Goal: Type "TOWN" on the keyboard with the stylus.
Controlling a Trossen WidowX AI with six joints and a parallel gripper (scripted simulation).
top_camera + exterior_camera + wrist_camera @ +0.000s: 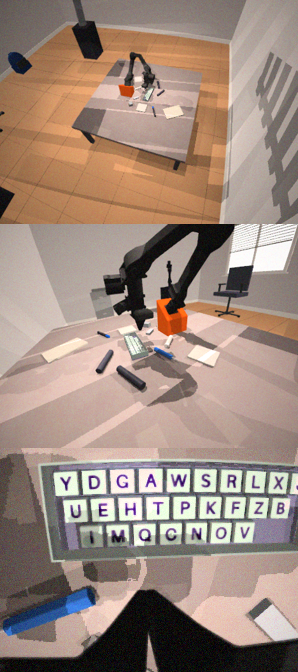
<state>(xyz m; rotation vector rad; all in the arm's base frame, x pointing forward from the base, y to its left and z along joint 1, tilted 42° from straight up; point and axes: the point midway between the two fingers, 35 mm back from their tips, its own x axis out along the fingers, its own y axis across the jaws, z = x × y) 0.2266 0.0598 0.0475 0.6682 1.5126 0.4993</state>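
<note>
Right now my gripper tip is 12 cm to the right of the blue stylus, 9 cm above it and 6 cm past it. From my gripper tip the other things lie so: white pad: 19 cm to the left, 18 cm behind, 9 cm below; then pale green keyboard guard: 8 cm below, 4 cm to the right, 3 cm ahead; then white cylinder: 13 cm behind, 8 cm below, 3 cm to the left.
</note>
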